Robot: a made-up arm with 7 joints. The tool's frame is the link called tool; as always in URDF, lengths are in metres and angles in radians.
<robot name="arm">
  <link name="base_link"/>
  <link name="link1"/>
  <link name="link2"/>
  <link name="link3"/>
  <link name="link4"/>
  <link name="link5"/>
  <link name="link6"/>
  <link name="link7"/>
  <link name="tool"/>
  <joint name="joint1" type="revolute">
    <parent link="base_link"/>
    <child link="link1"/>
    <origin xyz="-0.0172 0.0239 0.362" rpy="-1.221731 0 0"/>
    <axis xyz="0 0 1"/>
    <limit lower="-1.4" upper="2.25"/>
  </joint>
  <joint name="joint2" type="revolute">
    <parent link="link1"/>
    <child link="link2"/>
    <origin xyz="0.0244 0.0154 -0.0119" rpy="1.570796 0 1.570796"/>
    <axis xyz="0 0 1"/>
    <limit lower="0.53" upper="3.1"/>
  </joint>
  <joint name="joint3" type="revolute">
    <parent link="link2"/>
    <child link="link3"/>
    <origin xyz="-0.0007 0.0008 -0.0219" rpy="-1.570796 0 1.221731"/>
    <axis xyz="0 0 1"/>
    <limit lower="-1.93" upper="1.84"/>
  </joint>
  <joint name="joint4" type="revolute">
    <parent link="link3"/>
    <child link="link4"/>
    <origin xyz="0.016 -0.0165 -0.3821" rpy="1.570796 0 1.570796"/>
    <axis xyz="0 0 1"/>
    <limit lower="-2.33" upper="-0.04"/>
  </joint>
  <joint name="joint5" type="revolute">
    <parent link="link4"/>
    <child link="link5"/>
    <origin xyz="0.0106 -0.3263 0.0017" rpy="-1.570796 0 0"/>
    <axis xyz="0 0 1"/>
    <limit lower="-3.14" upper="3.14"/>
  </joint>
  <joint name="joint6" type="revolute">
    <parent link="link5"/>
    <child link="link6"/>
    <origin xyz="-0.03 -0.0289 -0.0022" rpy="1.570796 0 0"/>
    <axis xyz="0 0 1"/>
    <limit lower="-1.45" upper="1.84"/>
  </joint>
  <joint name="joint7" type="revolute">
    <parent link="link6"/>
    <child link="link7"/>
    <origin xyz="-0.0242 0.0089 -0.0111" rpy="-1.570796 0 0"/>
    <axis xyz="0 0 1"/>
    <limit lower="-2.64" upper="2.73"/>
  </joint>
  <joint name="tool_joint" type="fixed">
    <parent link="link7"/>
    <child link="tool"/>
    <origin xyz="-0.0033 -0.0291 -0.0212" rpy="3.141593 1.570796 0"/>
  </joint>
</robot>
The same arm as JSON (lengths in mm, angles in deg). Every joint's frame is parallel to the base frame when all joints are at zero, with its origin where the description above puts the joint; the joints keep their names.
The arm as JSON. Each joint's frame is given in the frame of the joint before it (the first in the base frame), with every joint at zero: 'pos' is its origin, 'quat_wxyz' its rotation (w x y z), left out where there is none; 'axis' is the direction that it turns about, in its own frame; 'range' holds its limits. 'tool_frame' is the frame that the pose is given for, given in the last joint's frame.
{
  "length_unit": "mm",
  "angle_unit": "deg",
  "joints": [
    {
      "joint": "joint1",
      "pos": [
        -17.2,
        23.9,
        362.0
      ],
      "axis": [
        0.0,
        0.9397,
        0.342
      ],
      "range": [
        -80.21,
        128.92
      ]
    },
    {
      "joint": "joint2",
      "pos": [
        24.4,
        -5.9,
        -18.5
      ],
      "axis": [
        1.0,
        0.0,
        0.0
      ],
      "range": [
        30.37,
        177.62
      ]
    },
    {
      "joint": "joint3",
      "pos": [
        -21.9,
        0.5,
        0.9
      ],
      "axis": [
        0.0,
        0.0,
        1.0
      ],
      "range": [
        -110.58,
        105.42
      ]
    },
    {
      "joint": "joint4",
      "pos": [
        16.5,
        16.0,
        -382.1
      ],
      "axis": [
        0.0,
        1.0,
        0.0
      ],
      "range": [
        -133.5,
        -2.29
      ]
    },
    {
      "joint": "joint5",
      "pos": [
        -10.6,
        1.7,
        -326.3
      ],
      "axis": [
        0.0,
        0.0,
        1.0
      ],
      "range": [
        -179.91,
        179.91
      ]
    },
    {
      "joint": "joint6",
      "pos": [
        30.0,
        28.9,
        -2.2
      ],
      "axis": [
        0.0,
        1.0,
        0.0
      ],
      "range": [
        -83.08,
        105.42
      ]
    },
    {
      "joint": "joint7",
      "pos": [
        24.2,
        -11.1,
        8.9
      ],
      "axis": [
        0.0,
        0.0,
        1.0
      ],
      "range": [
        -151.26,
        156.42
      ]
    }
  ],
  "tool_frame": {
    "pos": [
      3.3,
      29.1,
      -21.2
    ],
    "quat_wxyz": [
      0.707107,
      0.0,
      0.707107,
      0.0
    ]
  }
}

